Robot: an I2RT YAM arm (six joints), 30 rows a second.
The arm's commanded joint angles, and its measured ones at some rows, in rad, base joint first. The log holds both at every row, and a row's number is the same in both.
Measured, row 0: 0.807 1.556 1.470 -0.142 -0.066 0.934
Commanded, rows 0 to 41: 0.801 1.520 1.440 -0.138 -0.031 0.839; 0.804 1.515 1.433 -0.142 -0.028 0.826; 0.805 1.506 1.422 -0.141 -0.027 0.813; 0.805 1.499 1.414 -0.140 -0.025 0.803; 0.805 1.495 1.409 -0.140 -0.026 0.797; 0.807 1.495 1.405 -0.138 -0.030 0.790; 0.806 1.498 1.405 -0.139 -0.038 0.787; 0.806 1.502 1.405 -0.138 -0.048 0.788; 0.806 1.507 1.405 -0.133 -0.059 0.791; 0.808 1.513 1.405 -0.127 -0.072 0.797; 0.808 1.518 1.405 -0.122 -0.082 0.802; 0.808 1.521 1.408 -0.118 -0.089 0.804; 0.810 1.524 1.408 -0.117 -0.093 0.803; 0.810 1.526 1.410 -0.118 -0.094 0.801; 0.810 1.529 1.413 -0.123 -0.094 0.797; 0.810 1.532 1.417 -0.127 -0.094 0.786; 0.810 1.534 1.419 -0.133 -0.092 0.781; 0.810 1.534 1.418 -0.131 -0.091 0.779; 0.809 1.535 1.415 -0.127 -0.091 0.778; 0.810 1.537 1.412 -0.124 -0.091 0.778; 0.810 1.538 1.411 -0.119 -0.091 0.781; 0.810 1.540 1.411 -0.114 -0.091 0.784; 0.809 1.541 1.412 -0.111 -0.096 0.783; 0.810 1.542 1.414 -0.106 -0.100 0.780; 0.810 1.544 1.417 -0.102 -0.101 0.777; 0.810 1.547 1.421 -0.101 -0.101 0.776; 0.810 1.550 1.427 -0.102 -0.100 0.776; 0.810 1.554 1.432 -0.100 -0.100 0.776; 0.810 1.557 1.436 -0.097 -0.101 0.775; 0.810 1.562 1.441 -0.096 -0.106 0.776; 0.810 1.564 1.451 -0.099 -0.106 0.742; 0.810 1.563 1.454 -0.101 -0.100 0.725; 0.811 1.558 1.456 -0.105 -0.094 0.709; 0.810 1.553 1.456 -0.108 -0.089 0.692; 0.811 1.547 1.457 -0.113 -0.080 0.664; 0.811 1.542 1.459 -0.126 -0.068 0.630; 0.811 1.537 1.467 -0.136 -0.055 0.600; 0.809 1.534 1.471 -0.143 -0.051 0.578; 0.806 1.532 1.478 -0.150 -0.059 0.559; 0.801 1.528 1.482 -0.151 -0.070 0.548; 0.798 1.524 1.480 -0.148 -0.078 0.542; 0.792 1.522 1.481 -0.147 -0.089 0.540
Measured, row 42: 0.828 1.557 1.429 -0.196 -0.162 0.624
